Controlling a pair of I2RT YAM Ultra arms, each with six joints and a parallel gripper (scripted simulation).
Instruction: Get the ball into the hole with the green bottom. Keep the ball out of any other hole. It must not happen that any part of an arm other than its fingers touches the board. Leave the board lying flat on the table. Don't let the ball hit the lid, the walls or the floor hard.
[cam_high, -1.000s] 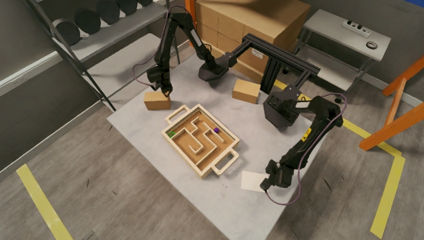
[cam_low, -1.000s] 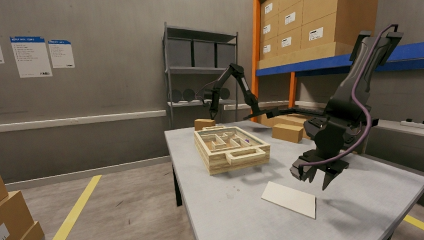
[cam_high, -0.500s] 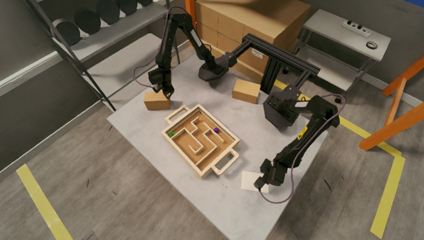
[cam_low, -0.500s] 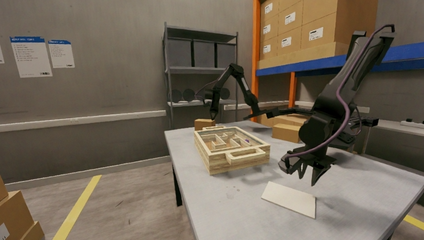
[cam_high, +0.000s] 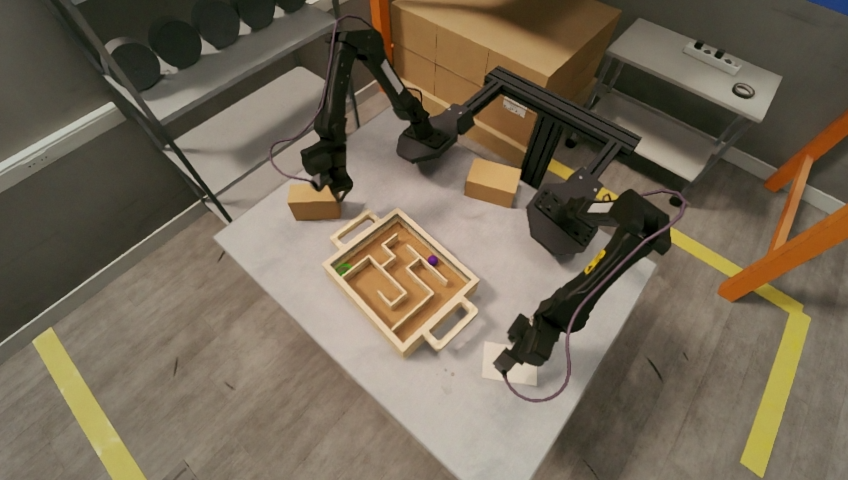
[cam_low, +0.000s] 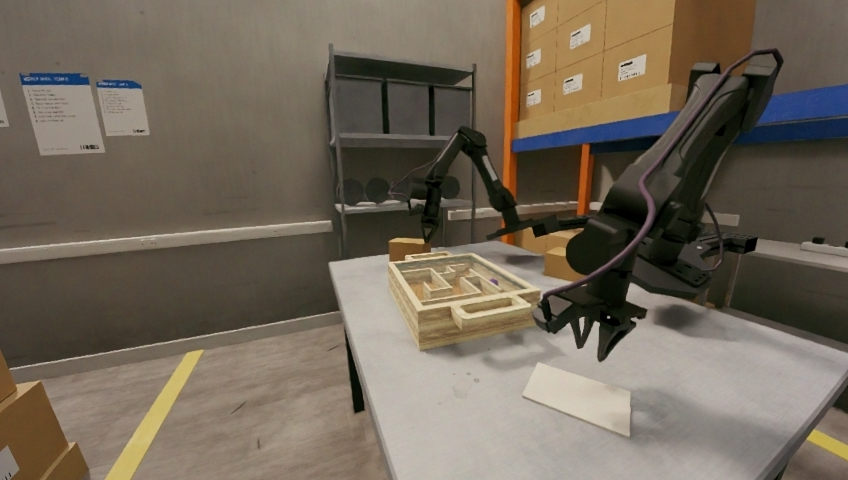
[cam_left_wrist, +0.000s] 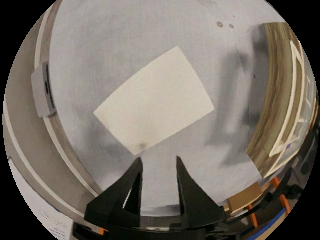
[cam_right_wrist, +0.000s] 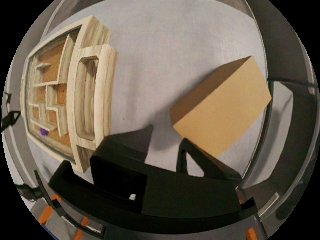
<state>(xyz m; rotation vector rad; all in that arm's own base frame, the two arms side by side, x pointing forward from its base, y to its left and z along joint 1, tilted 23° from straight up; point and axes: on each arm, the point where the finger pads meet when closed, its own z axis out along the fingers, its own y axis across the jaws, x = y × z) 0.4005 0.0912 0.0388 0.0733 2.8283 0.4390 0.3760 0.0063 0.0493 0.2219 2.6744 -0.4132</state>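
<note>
The white card is 30 mm ahead of my left hand, 10 mm to the left of it and 70 mm below it. The rest, counted from my left hand: wooden maze board 40 mm ahead, 390 mm to the right, 20 mm below.
</note>
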